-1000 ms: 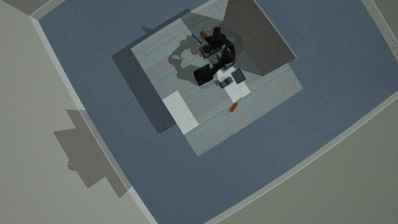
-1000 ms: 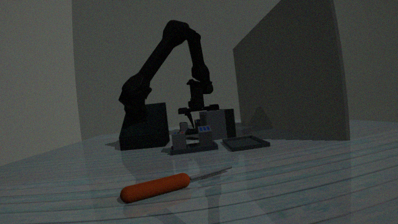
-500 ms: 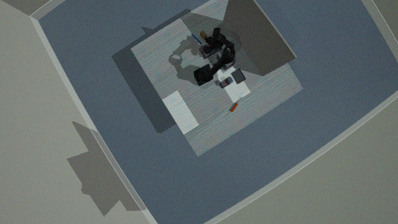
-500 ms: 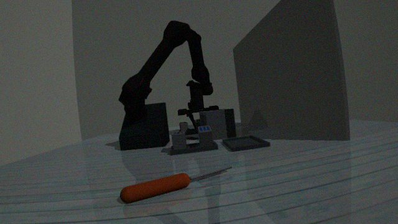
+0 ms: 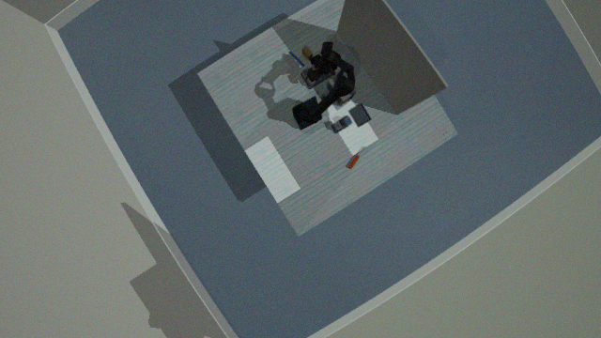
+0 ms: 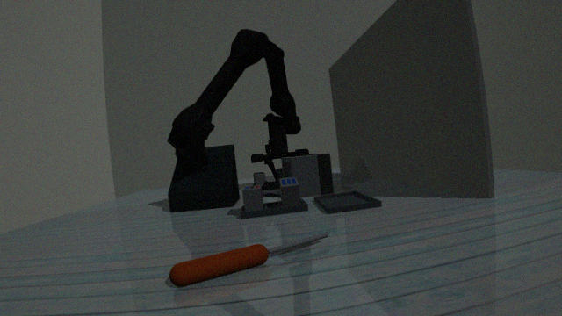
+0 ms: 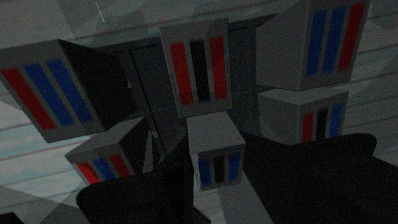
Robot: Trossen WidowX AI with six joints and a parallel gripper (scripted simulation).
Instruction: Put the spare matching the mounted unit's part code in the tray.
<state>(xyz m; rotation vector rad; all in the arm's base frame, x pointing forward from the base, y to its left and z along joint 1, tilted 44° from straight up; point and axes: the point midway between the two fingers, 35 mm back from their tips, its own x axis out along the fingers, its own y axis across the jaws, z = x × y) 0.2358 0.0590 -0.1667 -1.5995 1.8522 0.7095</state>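
Now: gripper tip 80 mm short of the dark tray, 350 mm to the left of it and 10 mm above it. The rest, counted from my gripper tip: grey panel 290 mm ahead, 140 mm to the right, 210 mm above; mounted unit 50 mm ahead, 140 mm to the right, 30 mm above.
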